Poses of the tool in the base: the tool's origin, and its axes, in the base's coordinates. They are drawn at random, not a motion.
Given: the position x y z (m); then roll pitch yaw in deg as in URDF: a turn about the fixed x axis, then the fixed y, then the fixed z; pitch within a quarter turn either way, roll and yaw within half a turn.
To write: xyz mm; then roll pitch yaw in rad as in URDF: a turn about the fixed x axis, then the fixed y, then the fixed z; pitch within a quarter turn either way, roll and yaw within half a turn. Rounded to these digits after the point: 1 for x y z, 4 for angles.
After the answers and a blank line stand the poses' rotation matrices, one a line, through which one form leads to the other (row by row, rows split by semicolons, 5 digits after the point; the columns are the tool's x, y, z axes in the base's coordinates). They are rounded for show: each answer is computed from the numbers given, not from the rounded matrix.
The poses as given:
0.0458, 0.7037, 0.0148, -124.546, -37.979, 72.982
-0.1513, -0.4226, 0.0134, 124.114, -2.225, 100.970
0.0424, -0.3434, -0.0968, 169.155, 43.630, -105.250
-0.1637, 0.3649, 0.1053, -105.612, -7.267, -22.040
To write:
45.8, 703.7, 14.8, -2.1737, -0.6629, 1.2738
-151.3, -422.6, 13.4, 2.1662, -0.0388, 1.7623
42.4, -343.4, -96.8, 2.9523, 0.7615, -1.8370
-163.7, 364.9, 105.3, -1.8433, -0.1268, -0.3847

0.23069 0.69058 -0.68547; 0.75372 0.31871 0.57474; 0.61537 -0.64925 -0.44698
-0.19015 0.55671 0.80865; 0.98099 0.07517 0.17893; 0.03882 0.82730 -0.56042
-0.19038 -0.98170 -0.00328; -0.69832 0.13308 0.70330; -0.69000 0.13619 -0.71088
0.91948 0.01193 0.39296; -0.37224 -0.29517 0.87995; 0.12649 -0.95537 -0.26696

